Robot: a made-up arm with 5 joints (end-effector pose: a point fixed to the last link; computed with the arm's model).
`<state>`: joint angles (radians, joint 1 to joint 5).
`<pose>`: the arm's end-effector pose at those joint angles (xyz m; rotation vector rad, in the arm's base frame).
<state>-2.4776 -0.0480 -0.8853 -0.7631 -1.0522</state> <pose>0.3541 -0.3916 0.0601 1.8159 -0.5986 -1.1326</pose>
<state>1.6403 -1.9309 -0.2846 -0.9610 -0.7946</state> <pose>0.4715 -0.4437 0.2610 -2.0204 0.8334 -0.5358</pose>
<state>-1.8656 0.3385 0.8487 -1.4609 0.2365</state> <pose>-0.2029 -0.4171 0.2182 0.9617 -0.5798 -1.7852</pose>
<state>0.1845 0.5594 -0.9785 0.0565 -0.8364</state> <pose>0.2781 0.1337 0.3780 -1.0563 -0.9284 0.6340</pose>
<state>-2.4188 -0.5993 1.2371 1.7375 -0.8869</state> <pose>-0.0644 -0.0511 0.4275 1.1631 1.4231 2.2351</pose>
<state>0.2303 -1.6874 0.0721 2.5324 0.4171</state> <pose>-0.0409 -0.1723 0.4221 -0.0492 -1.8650 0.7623</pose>
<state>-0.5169 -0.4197 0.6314 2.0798 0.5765</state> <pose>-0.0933 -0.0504 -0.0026 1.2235 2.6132 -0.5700</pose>
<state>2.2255 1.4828 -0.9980 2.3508 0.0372</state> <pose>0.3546 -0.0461 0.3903 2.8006 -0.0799 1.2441</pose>
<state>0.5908 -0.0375 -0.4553 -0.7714 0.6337</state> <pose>0.3090 0.0123 0.5960 0.1246 -0.2277 0.8822</pose>
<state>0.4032 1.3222 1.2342 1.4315 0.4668</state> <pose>0.2916 -0.3164 0.1026 1.2617 0.0126 -0.1166</pose>
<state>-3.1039 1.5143 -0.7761 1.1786 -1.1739</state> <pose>0.3460 -0.1633 0.1373 1.1976 0.1912 -0.6819</pose>
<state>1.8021 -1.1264 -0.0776 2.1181 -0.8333</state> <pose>-0.1143 -0.1047 0.2801 0.1895 -2.6782 1.3309</pose>
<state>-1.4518 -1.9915 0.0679 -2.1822 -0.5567</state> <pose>0.5546 -0.2056 0.2152 0.8675 -0.1346 -0.3106</pose>
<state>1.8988 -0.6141 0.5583 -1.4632 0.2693</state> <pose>0.2263 0.2703 0.0671 -2.0535 -0.6623 0.6799</pose>
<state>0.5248 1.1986 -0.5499 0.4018 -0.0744</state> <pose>0.1617 0.1020 0.4235 -0.9502 -0.7036 0.5656</pose>
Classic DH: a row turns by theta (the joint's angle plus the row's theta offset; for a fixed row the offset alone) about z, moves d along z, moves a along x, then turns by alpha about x. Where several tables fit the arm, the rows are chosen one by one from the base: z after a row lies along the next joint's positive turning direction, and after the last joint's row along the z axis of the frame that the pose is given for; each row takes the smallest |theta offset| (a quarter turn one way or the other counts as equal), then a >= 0, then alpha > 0; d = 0 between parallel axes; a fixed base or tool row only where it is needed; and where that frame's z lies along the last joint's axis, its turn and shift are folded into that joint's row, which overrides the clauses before.
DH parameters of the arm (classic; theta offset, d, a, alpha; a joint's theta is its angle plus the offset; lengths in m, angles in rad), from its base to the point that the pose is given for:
base (fixed): 1.5588 0.2213 -0.1171 -1.5771
joint 1: 1.5707 -0.1375 0.0573 -1.5828
joint 2: 1.5645 -0.0508 0.0295 1.5708
joint 3: 0 -0.1074 -0.0674 1.5708
joint 4: 1.3123 -0.2596 0.0299 1.4083
joint 5: -1.5278 0.3369 -0.0785 1.3169
tool (fixed): 1.4034 0.0793 0 0

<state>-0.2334 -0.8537 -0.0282 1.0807 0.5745</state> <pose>0.2380 -0.1672 -0.1151 0.6527 2.0314 -0.1745</pose>
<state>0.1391 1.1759 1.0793 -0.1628 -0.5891</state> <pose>-0.0625 -0.3107 0.3386 0.0530 -1.0000 -1.3795</pose>
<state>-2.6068 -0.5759 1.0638 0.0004 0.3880</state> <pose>0.2946 0.0072 -0.0393 2.3489 1.4238 0.1506</pose>
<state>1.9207 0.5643 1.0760 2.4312 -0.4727</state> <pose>0.0706 -0.4749 0.1137 -0.7325 1.0407 -1.2164</pose>
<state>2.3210 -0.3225 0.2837 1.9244 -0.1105</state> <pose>0.0013 -0.2731 0.4339 -1.0276 0.8482 -2.3325</pose>
